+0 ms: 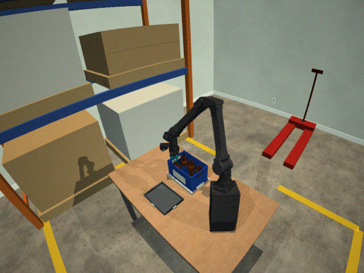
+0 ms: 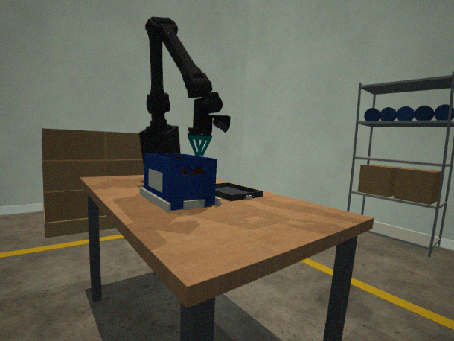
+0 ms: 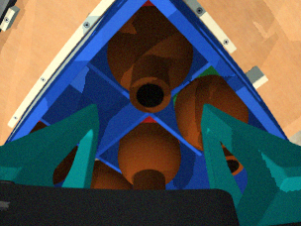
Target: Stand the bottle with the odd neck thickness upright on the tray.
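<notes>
The bottle is 100 mm below my hand. The rest, counted from my hand: crate 110 mm below, 90 mm behind, 30 mm to the right; dark tray 250 mm to the left, 180 mm below, 80 mm behind.
</notes>
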